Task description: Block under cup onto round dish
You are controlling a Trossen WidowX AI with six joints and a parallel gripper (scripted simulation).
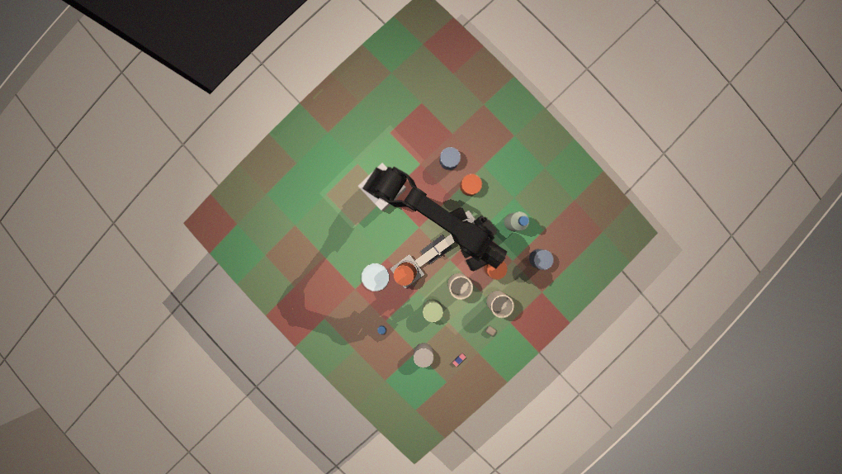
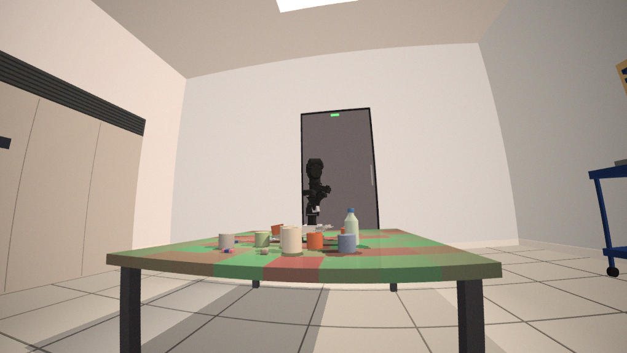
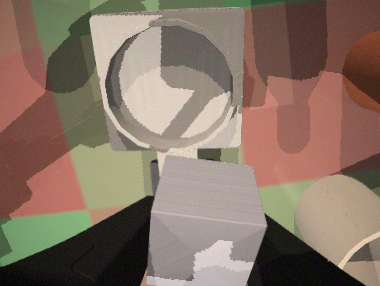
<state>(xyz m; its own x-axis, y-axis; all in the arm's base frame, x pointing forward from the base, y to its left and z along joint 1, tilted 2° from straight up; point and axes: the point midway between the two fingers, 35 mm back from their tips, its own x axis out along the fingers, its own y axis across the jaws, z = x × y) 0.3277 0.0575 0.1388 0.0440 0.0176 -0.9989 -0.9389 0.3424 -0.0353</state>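
My gripper tip is now 31 cm to the left of the round white dish, 16 cm above it and 13 cm past it. The rest, counted from my gripper tip: grey balance 13 cm below, 9 cm to the right, 3 cm behind; then small balance 14 cm below, 9 cm to the right, 3 cm behind; then white bottle 18 cm to the left, 10 cm ahead, 5 cm below.
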